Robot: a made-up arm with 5 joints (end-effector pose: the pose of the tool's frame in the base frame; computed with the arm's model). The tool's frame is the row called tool.
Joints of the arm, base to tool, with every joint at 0 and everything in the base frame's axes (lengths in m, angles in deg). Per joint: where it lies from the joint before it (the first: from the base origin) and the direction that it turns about. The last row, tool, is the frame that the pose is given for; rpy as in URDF.
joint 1: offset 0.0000 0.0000 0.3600 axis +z
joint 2: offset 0.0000 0.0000 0.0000 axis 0 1 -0.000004
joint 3: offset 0.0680 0.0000 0.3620 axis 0 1 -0.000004
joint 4: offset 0.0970 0.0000 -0.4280 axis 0 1 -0.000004
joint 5: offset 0.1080 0.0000 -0.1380 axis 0 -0.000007 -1
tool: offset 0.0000 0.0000 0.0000 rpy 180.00 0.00 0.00
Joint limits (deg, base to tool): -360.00..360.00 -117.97..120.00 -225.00..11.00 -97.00..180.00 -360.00..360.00
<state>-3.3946 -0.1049 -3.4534 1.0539 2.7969</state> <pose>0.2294 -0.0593 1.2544 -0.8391 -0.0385 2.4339</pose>
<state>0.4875 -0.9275 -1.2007 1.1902 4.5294</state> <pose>0.2104 0.1116 0.9457 1.0473 2.1673 0.9833</pose>
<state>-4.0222 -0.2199 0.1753 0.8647 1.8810</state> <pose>-0.0485 0.0587 0.1318 2.3330 0.4487 0.4953</pose>
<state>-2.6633 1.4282 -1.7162 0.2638 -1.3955</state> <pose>-0.6160 -0.3194 -0.1740 2.5137 -1.8479 -0.0167</pose>
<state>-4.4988 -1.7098 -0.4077 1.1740 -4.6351</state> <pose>-0.0259 0.1196 0.6890 -2.1977 -0.1500 0.1629</pose>
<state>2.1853 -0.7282 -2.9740 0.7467 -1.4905</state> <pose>0.3347 -0.4743 1.1420 0.0639 -0.2334 -2.4379</pose>
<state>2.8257 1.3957 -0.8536 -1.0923 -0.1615</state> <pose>-0.3753 0.1227 -0.1217 -0.2006 -2.5938 -0.1736</pose>
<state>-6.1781 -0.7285 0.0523 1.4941 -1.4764</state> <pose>0.1257 0.0133 0.2291 -1.7554 -1.7743 0.8372</pose>
